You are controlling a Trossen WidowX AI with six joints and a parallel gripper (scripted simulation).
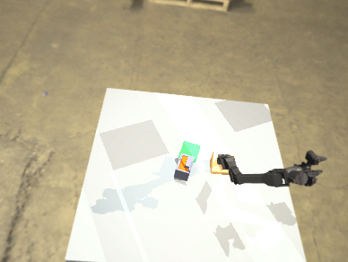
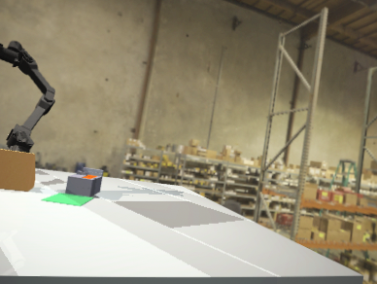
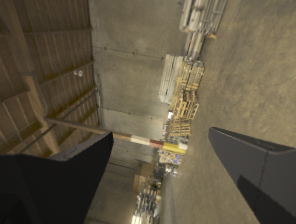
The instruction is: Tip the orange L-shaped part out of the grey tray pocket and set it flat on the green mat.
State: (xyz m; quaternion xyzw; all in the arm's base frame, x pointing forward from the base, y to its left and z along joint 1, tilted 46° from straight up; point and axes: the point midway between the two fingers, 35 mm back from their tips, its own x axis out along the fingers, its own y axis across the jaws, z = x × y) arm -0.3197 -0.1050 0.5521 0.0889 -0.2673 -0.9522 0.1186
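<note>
My gripper tip is now 590 mm short of the orange L-shaped part, 500 mm above it and 260 mm to the left of it. From my gripper tip the other things lie so: green mat 570 mm below, 550 mm ahead, 420 mm to the right.
</note>
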